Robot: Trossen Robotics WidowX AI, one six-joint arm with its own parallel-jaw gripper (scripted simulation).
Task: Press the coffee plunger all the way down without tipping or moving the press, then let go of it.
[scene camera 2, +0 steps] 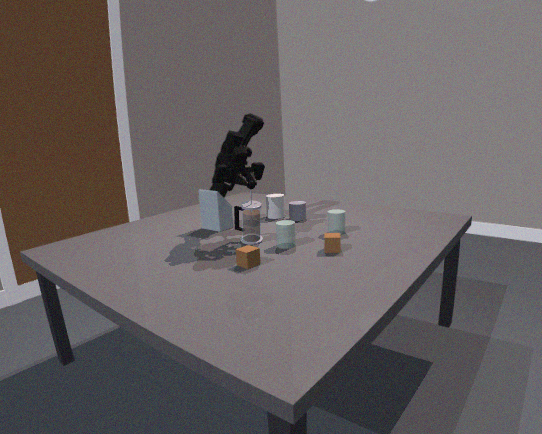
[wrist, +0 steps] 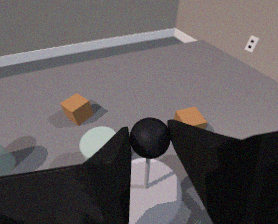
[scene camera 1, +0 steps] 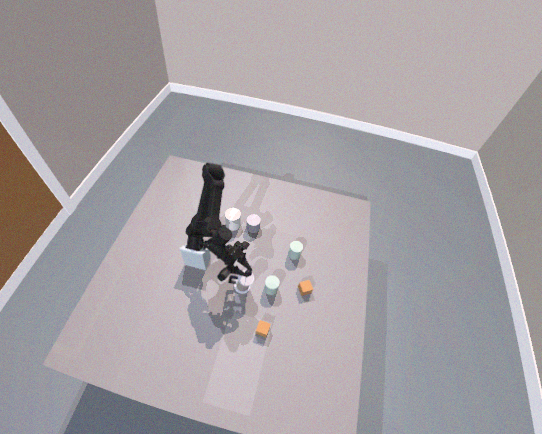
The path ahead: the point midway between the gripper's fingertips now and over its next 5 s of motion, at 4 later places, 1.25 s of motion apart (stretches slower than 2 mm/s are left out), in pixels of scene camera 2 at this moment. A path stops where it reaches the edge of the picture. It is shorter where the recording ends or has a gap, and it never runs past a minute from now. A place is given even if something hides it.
My gripper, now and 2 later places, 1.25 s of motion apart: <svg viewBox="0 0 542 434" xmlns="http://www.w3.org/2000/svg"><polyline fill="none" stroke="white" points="252,184 253,194 253,197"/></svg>
